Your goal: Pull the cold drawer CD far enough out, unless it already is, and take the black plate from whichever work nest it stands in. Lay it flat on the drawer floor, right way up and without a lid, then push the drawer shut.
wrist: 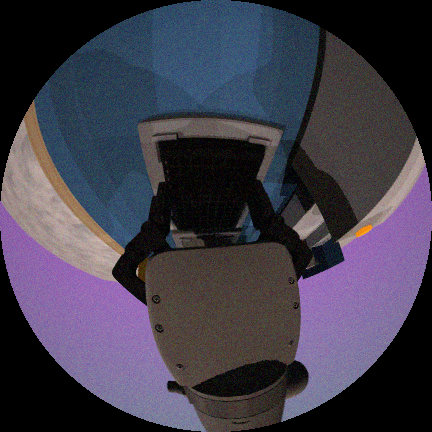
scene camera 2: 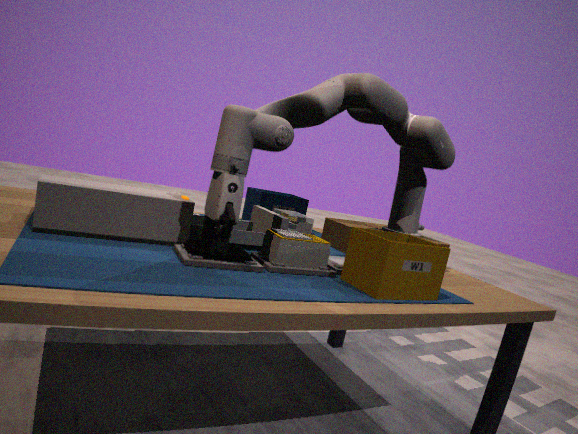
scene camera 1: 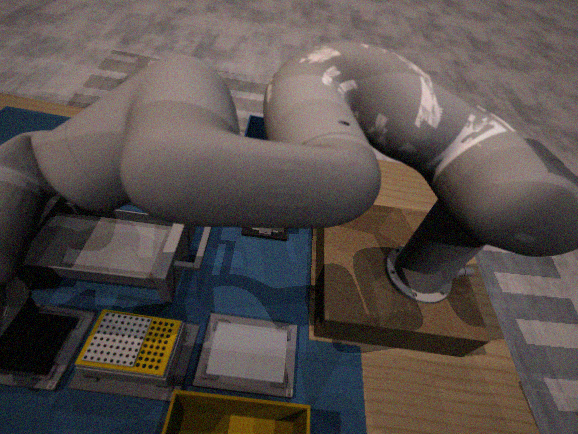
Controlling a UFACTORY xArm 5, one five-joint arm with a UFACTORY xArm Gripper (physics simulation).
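Seen in the pictures: gripper, between the fingertips: point(wrist: 209, 188) point(scene camera 2: 211, 249) point(scene camera 1: 10, 336); arm's base, origin of its link: point(scene camera 1: 416, 273).
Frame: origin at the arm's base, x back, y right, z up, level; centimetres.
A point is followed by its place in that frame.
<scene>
The black plate point(scene camera 1: 37, 342) @(z -6.3, x -65.5, y -6.9 cm) point(wrist: 215, 167) @(z -6.7, x -71.8, y -4.8 cm) lies flat, without a lid, in the grey work nest point(scene camera 1: 77, 327) @(z -6.8, x -60.8, y -4.7 cm) point(wrist: 210, 125) @(z -7.3, x -75.6, y -4.7 cm) at the left of the row. My gripper point(scene camera 2: 218, 247) @(z -6.3, x -69.5, y -5.7 cm) point(wrist: 209, 188) @(z -6.3, x -69.5, y -5.7 cm) points down over it, one finger against each long side, and is shut on the plate low in the nest. The fingers hide most of the plate in scene camera 2. A grey drawer point(scene camera 1: 115, 245) @(z -6.7, x -58.6, y 11.6 cm) with a pale floor stands pulled out behind the nests; no label is readable on it. The long grey cabinet point(scene camera 2: 110, 212) @(z -2.7, x -88.1, y 6.3 cm) point(wrist: 365, 115) stands beside the nest.
A box with a yellow perforated top point(scene camera 1: 127, 345) @(z -0.8, x -50.8, y -10.3 cm) point(scene camera 2: 299, 250) @(z -3.6, x -52.7, y -13.4 cm) stands in the neighbouring nest, close to my fingers. A white plate point(scene camera 1: 247, 350) @(z -6.5, x -32.9, y -10.5 cm) lies in the third nest. A yellow bin point(scene camera 2: 370, 265) @(z -2.7, x -44.6, y -26.6 cm) marked W1 stands in front. A blue bin point(scene camera 2: 275, 202) @(z 0.9, x -28.5, y 31.0 cm) stands at the back.
</scene>
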